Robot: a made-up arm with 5 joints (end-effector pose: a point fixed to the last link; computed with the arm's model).
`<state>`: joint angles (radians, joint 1 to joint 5).
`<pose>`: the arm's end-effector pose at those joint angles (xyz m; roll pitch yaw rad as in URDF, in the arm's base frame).
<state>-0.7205 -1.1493 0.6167 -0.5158 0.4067</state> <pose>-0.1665 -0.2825 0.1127 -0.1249 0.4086 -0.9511</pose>
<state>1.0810 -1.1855 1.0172 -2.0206 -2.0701</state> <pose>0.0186 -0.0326 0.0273 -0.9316 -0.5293 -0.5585</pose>
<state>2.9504 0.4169 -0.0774 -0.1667 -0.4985</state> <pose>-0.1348 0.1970 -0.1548 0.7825 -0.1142 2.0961</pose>
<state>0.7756 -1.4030 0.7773 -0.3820 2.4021</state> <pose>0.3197 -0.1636 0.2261 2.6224 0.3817 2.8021</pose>
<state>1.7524 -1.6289 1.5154 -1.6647 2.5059</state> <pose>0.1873 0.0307 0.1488 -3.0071 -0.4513 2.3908</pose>
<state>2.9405 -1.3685 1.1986 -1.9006 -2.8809</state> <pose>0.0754 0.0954 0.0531 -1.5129 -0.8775 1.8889</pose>
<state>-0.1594 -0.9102 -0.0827 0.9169 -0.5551</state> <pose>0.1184 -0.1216 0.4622 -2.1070 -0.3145 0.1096</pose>
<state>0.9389 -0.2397 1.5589 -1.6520 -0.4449</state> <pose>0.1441 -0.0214 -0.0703 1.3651 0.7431 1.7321</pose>
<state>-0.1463 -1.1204 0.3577 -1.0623 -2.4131</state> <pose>-0.0334 -0.2160 0.0328 1.8697 -1.0982 2.0942</pose>
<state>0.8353 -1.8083 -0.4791 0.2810 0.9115</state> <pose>0.0227 0.0957 0.2715 -1.5198 -0.2262 -0.5827</pose>
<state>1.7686 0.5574 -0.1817 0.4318 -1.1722</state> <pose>0.3157 0.2177 -0.0477 0.3302 -0.9072 0.4393</pose>
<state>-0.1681 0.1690 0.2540 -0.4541 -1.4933</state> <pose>0.1992 -0.2556 -0.0487 0.7833 -0.7227 -1.7858</pose>
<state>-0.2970 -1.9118 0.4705 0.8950 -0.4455</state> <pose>0.3031 -0.1642 0.4641 -2.3529 0.3611 -0.4663</pose>
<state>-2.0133 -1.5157 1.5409 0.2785 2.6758</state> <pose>-0.5663 -0.1196 0.1561 2.4232 -0.1349 0.8716</pose>
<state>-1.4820 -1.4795 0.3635 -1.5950 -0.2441</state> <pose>-0.0776 -0.0366 -0.0962 0.4003 0.1218 -2.7370</pose>
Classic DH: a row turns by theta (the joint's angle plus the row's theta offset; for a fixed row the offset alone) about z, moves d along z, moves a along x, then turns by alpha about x. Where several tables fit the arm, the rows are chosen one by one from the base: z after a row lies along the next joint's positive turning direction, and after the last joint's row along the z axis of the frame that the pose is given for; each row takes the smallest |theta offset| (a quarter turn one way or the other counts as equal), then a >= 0, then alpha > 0; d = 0 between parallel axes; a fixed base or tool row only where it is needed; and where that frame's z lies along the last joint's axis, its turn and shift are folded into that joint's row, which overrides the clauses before.
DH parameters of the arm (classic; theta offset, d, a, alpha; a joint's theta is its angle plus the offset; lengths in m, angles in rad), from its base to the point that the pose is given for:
base (fixed): 0.0879 -0.0009 0.0113 -0.2476
joint 1: 0.9224 0.0457 0.0021 1.1622
joint 2: 0.2309 0.2664 0.1032 -1.0228
joint 3: 0.4537 0.0272 -0.026 -1.5708
joint 4: 0.8361 0.0153 -0.078 1.9412
joint 5: 0.8269 -0.302 -0.0104 -0.9652
tool (fixed): -2.6724 -0.0367 0 0

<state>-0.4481 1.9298 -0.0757 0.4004 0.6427</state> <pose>0.3186 -0.1787 0.0251 0.9362 -1.1714 0.1634</pose>
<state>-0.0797 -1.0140 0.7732 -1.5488 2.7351</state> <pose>-0.0147 -0.1076 -0.0004 2.0625 -0.8814 1.4270</pose>
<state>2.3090 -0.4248 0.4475 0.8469 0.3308</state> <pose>0.1090 0.5107 0.1551 -0.6206 0.2462 2.6227</pose>
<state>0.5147 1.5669 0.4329 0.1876 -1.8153</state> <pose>0.4601 0.1637 0.0156 1.5239 0.1315 -1.2663</pose>
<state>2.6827 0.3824 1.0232 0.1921 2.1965</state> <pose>-0.3111 0.4170 -0.0772 0.6218 0.1889 -1.1532</pose>
